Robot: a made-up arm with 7 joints. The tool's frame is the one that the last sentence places.
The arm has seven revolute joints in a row. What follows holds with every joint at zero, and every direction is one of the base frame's.
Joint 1 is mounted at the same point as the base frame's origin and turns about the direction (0.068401, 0.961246, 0.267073), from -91.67 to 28.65 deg.
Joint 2 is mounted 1 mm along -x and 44 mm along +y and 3 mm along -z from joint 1 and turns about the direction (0.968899, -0.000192, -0.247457), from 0 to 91.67 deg.
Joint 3 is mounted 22 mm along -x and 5 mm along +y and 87 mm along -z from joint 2 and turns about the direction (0.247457, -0.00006, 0.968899), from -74.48 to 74.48 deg.
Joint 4 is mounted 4 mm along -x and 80 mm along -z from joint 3 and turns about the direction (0.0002, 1, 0.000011), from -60 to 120 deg.
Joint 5 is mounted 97 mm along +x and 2 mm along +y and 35 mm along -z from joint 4 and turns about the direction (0.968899, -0.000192, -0.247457), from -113 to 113 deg.
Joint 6 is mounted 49 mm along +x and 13 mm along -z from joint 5 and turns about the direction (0.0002, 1, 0.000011), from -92.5 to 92.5 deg.
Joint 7 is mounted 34 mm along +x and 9 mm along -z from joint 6 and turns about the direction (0.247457, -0.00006, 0.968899), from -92.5 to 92.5 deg.
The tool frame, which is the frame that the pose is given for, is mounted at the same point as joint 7; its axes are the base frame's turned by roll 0, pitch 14.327 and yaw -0.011 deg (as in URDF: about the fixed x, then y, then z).
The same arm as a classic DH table. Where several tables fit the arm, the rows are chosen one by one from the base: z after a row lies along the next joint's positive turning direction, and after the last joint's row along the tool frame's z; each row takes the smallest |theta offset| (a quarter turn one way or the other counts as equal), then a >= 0, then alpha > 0; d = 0 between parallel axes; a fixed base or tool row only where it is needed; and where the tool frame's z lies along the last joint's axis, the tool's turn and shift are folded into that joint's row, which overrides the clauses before.
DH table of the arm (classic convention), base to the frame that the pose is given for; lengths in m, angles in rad. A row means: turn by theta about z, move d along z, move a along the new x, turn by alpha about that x. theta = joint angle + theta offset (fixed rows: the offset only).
base (fixed): d 0.0000; theta0 -0.0710; a 0.0000; alpha -1.3004
joint 1: d 0.0414; theta0 -1.3111; a -0.0152; alpha -1.5708
joint 2: d 0.0000; theta0 1.2915; a -0.0050; alpha 1.5708
joint 3: d -0.1682; theta0 1.5708; a 0.0159; alpha -1.5708
joint 4: d 0.0020; theta0 1.5708; a 0.0099; alpha 1.5708
joint 5: d 0.1533; theta0 0.0000; a 0.0005; alpha -1.5708
joint 6: d 0.0000; theta0 -1.5708; a 0.0352; alpha 1.5708
joint 7: d -0.0003; theta0 0.0000; a 0.0000; alpha 0.0000
Joint limits (rad, base to tool): -1.5999..0.5000 0.0000..1.5999 -1.2999..1.2999 -1.0472..2.0944 -1.9722..1.9722 -1.6144..1.6144 -1.6144..1.6144

